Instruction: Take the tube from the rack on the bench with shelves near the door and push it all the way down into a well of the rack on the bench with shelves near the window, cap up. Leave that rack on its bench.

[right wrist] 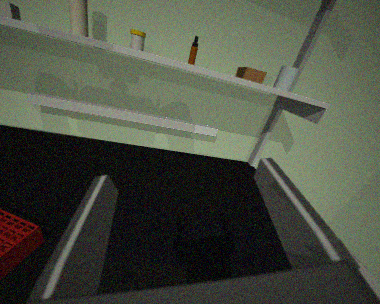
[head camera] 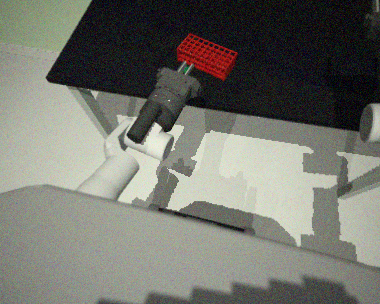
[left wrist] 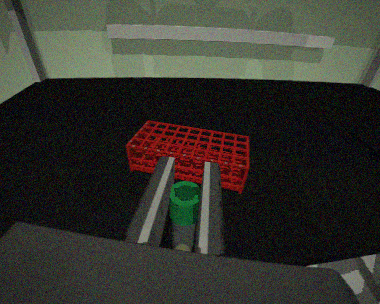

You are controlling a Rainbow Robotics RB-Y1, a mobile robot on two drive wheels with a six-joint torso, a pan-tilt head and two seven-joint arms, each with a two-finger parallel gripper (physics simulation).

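Places are measured from the robot's base along level axes (x ahead, y left, z up), in metres.
Pixels of known places: left gripper, fingertip midpoint: (head camera: 189, 65) (left wrist: 188, 171); right gripper, fingertip midpoint: (right wrist: 186, 175).
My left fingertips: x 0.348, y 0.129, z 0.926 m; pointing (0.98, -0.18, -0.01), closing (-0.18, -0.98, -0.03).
For each thing: its top centre in the pictures, then the offset to it from my left fingertips. "pt": a spot on its surface instead. Level surfaces: height alone.
- tube, top centre: (left wrist: 184, 192) (head camera: 187, 69) 0.012 m back, 0.003 m left, 0.006 m down
- red rack, top centre: (left wrist: 190, 140) (head camera: 207, 50) 0.192 m ahead, 0.019 m right, 0.106 m down
- black bench, surface height: 0.163 m down
- yellow-lidded jar, surface spot: (right wrist: 137, 40) pt 0.617 m ahead, 0.226 m right, 0.326 m up
- orange bottle, surface spot: (right wrist: 193, 51) pt 0.610 m ahead, 0.421 m right, 0.339 m up
- brown box, surface spot: (right wrist: 251, 75) pt 0.548 m ahead, 0.632 m right, 0.312 m up
- pale cylinder, surface spot: (right wrist: 286, 78) pt 0.618 m ahead, 0.809 m right, 0.341 m up
The tube (head camera: 187, 69) (left wrist: 185, 205) has a green cap that faces up; its clear body shows below the cap in the left wrist view. My left gripper (head camera: 186, 66) (left wrist: 188, 171) is shut on the tube, at the near side of the red rack in the head view. The red rack (head camera: 207, 56) (left wrist: 190, 152) (right wrist: 17, 240) stands on the black bench (head camera: 280, 75) (left wrist: 65, 130) (right wrist: 165, 200). The tube's lower end is hidden. My right gripper (right wrist: 186, 175) is open with nothing between its fingers, to the right of the rack over the bench.
A shelf (right wrist: 165, 65) runs above the back of the bench, with a yellow-lidded jar (right wrist: 137, 40), an orange bottle (right wrist: 193, 51), a brown box (right wrist: 251, 75) and a pale cylinder (right wrist: 286, 78) on it. A grey post (right wrist: 267, 127) stands at the bench's back right.
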